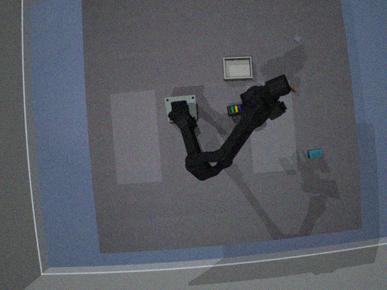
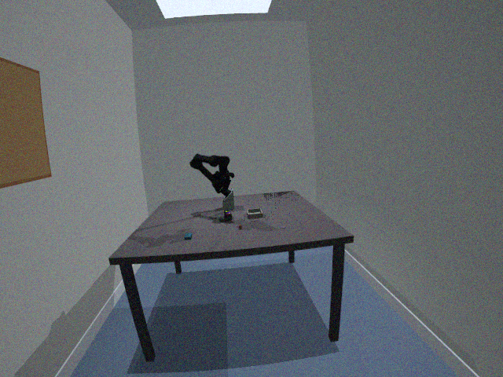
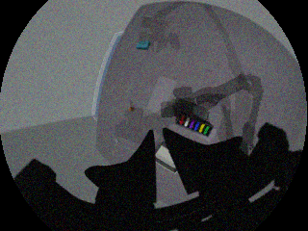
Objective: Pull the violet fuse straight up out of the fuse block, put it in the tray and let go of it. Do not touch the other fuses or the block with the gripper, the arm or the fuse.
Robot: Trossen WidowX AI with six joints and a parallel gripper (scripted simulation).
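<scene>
The violet fuse lies 70 mm behind my gripper tip and 180 mm below it. The rest, counted from my gripper tip: orange piece: 190 mm ahead, 70 mm to the left, 190 mm below; then white tray: 70 mm behind, 190 mm to the left, 200 mm below; then teal block: 250 mm ahead, 250 mm to the right, 190 mm below.
</scene>
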